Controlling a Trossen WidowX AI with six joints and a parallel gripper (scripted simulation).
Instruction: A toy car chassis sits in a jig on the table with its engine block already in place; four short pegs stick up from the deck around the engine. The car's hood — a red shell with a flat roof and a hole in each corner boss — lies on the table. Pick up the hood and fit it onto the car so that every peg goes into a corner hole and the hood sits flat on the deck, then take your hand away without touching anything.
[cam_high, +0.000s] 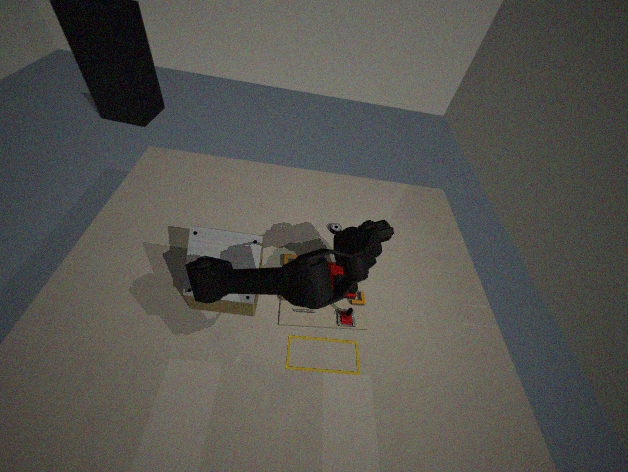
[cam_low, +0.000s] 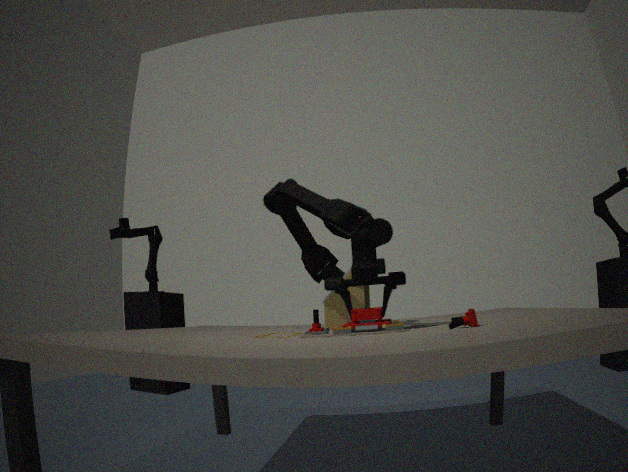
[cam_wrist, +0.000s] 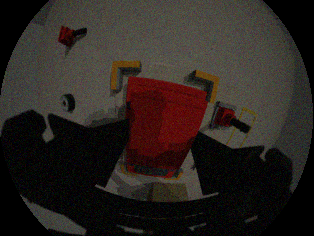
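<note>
My gripper tip is 1 cm past the red hood and 1 cm below it. The rest, counted from my gripper tip: grey wheel: 2 cm behind, 22 cm to the left, 3 cm below.
</note>
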